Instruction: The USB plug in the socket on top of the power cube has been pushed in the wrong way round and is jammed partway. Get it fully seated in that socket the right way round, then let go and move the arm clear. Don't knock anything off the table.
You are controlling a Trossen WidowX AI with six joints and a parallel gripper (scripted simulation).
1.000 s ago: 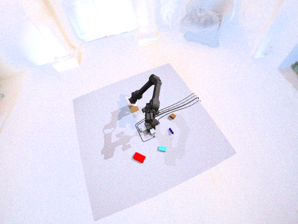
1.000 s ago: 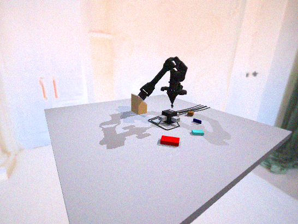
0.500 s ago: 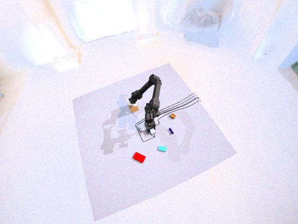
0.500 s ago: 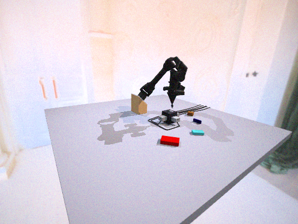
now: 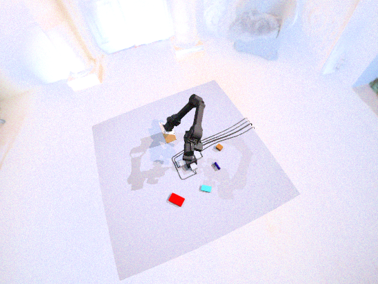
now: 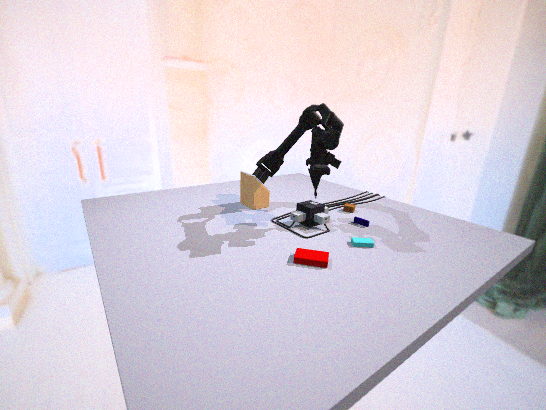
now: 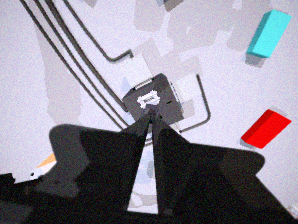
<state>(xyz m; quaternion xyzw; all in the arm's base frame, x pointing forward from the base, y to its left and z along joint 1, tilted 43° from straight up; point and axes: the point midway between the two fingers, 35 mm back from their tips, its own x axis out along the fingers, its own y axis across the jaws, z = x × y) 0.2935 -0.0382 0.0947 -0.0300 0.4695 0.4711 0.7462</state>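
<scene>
Right now my gripper tip is 20 mm above the USB plug. Round my gripper tip: dark blue block: 140 mm ahead, 130 mm to the left, 120 mm below; then cyan block: 230 mm ahead, 30 mm to the right, 130 mm below; then red block: 190 mm ahead, 240 mm to the right, 130 mm below.
</scene>
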